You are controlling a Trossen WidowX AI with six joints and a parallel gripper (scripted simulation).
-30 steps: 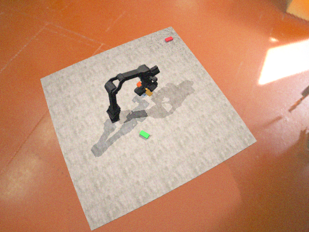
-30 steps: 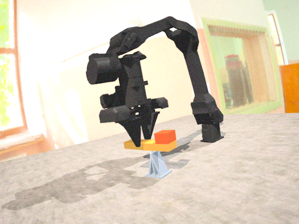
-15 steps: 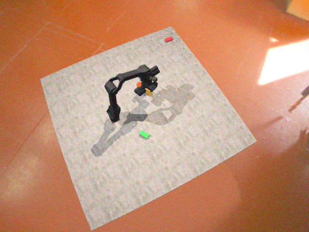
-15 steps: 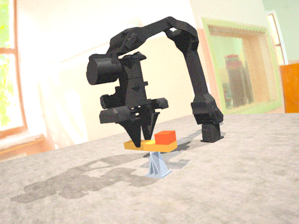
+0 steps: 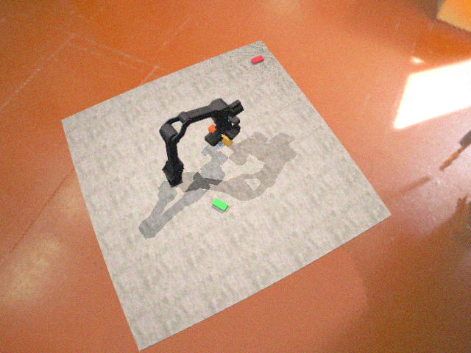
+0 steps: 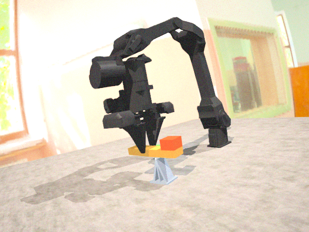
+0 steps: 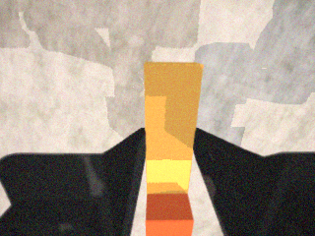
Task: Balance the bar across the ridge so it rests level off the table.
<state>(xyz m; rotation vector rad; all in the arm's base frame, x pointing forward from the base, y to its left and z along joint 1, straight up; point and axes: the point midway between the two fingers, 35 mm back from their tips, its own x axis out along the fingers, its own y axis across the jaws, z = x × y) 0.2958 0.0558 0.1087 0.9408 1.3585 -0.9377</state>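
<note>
The bar lies 40 mm to the left of my gripper tip, 20 mm behind it and 10 mm above it. Round my gripper tip: small red block (440 mm to the left, 440 mm ahead, 70 mm below); green block (280 mm to the right, 160 mm behind, 70 mm below).
</note>
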